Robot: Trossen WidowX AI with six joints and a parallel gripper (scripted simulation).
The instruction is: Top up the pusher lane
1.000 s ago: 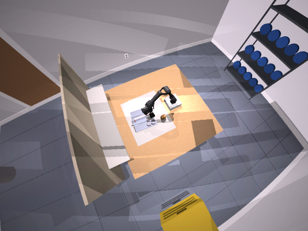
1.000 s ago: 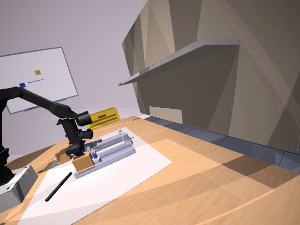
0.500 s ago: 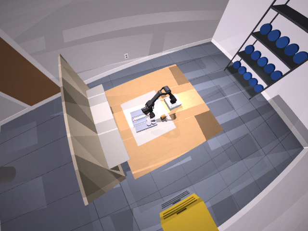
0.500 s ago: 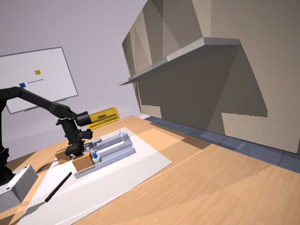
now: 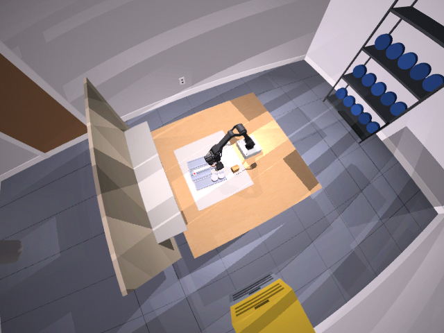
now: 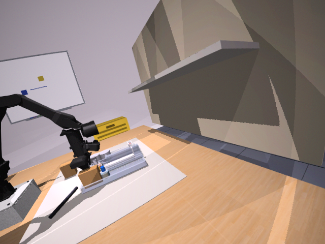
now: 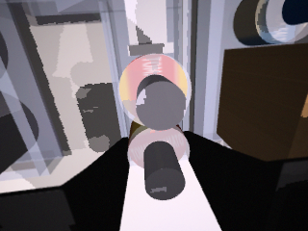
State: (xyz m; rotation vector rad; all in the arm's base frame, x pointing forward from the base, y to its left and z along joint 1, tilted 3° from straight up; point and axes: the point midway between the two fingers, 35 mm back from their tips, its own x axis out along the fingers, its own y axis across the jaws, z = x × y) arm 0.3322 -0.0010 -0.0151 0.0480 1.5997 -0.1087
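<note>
The brown box is 80 mm to the right of my gripper tip, 10 mm ahead of it and 10 mm above it. Also, from my gripper tip: black rod: 110 mm to the right, 100 mm behind, 30 mm below.
</note>
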